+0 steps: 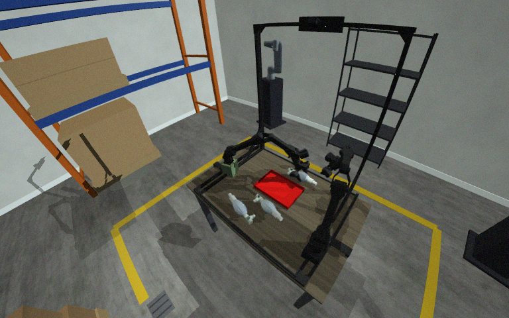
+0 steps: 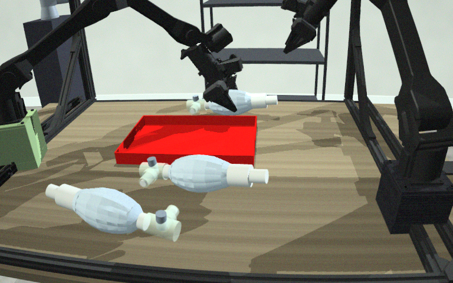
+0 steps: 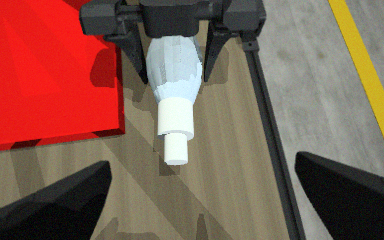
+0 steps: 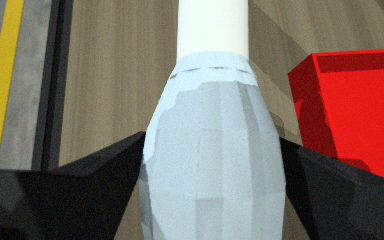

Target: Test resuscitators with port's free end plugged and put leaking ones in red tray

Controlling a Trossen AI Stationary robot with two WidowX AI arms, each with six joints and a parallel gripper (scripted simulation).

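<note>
The red tray lies 200 mm ahead of my right hand, 50 mm to the right of it and 50 mm below it.
</note>
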